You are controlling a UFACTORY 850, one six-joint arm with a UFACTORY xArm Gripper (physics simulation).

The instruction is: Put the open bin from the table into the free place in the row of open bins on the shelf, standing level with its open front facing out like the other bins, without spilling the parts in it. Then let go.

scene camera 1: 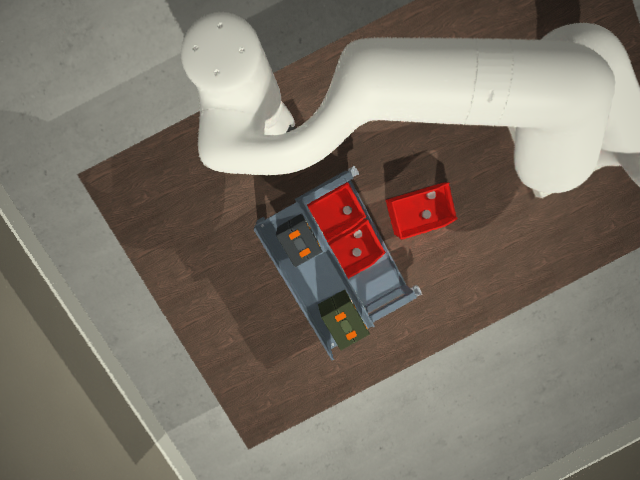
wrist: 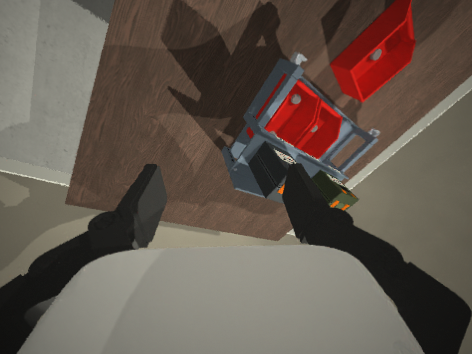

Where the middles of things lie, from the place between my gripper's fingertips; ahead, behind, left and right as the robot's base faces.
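The black case [wrist: 270, 164] is 220 mm to the left of my hand and 100 mm ahead of it, and also 190 mm below it. As for the green case [scene camera 1: 338, 312], counted from my hand it is far to the left of it, a good way ahead of it and some way below it.
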